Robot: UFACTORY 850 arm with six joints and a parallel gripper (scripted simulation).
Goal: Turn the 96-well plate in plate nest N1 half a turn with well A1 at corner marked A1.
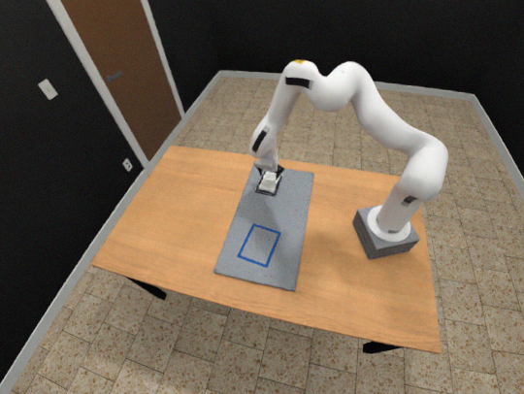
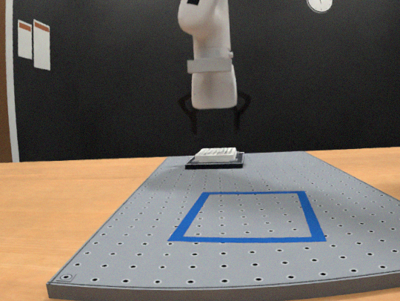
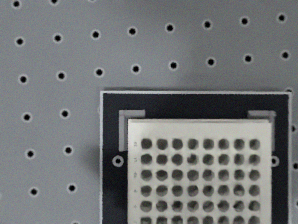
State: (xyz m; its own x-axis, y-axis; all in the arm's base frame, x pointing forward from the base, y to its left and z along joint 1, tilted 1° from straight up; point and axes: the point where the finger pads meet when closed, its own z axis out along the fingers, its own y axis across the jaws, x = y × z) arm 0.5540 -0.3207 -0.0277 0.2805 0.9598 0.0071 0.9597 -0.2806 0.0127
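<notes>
Right now the white 96-well plate is 6 cm below my hand. The rest, counted from my hand: plate nest N1: 7 cm below.
</notes>
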